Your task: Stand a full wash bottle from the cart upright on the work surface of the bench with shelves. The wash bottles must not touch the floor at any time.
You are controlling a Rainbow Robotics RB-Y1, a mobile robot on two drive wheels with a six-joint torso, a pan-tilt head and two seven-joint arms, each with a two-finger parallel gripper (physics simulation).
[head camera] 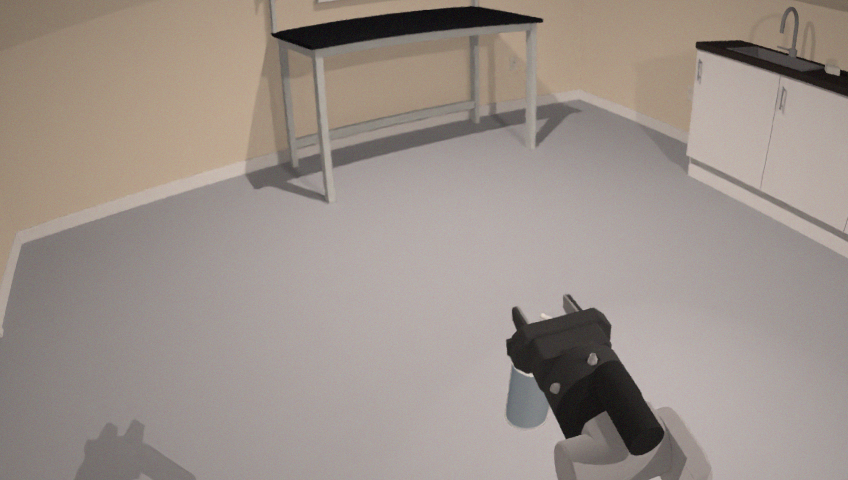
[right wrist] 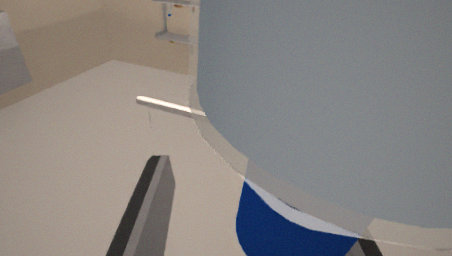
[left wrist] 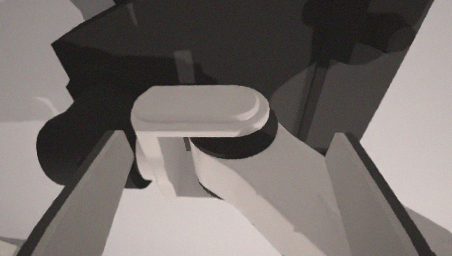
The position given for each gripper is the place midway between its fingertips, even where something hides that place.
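White cabinet (head camera: 761, 131). Left gripper (left wrist: 228, 144). Right gripper (head camera: 541, 306), (right wrist: 237, 168).
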